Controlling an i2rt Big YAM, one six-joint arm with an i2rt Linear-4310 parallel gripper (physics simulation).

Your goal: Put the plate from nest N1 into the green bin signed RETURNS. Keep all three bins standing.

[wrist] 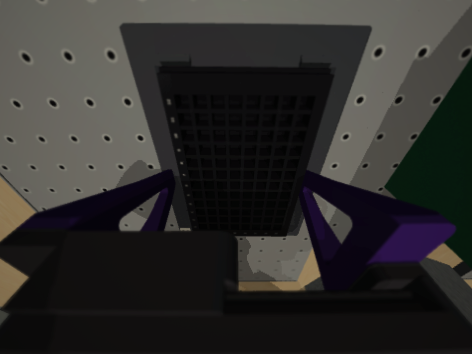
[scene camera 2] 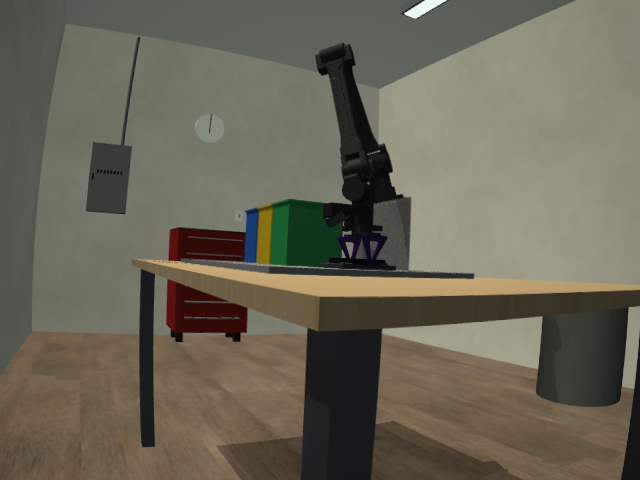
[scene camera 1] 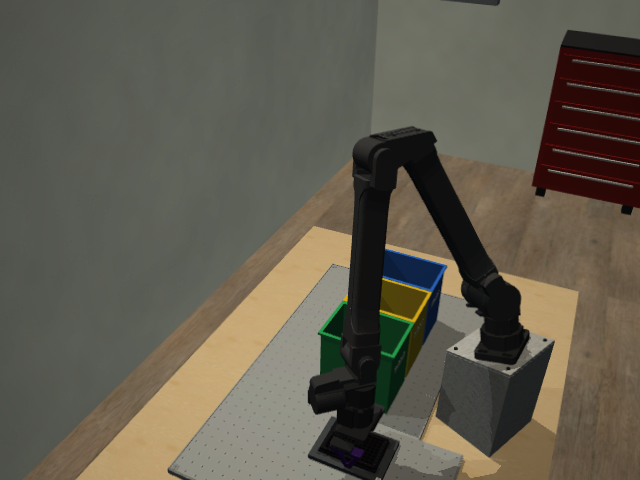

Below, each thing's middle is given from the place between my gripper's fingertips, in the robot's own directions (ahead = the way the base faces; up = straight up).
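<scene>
My hand: 1 cm below the black plate (wrist: 242, 136), 1 cm short of it. Counted from my hand: dark grey nest (wrist: 209, 44) 1 cm below, 1 cm ahead; green bin (scene camera 2: 300, 236) 8 cm above, 8 cm ahead, 19 cm to the right; yellow bin (scene camera 1: 402, 301) 8 cm above, 9 cm ahead, 32 cm to the right.
</scene>
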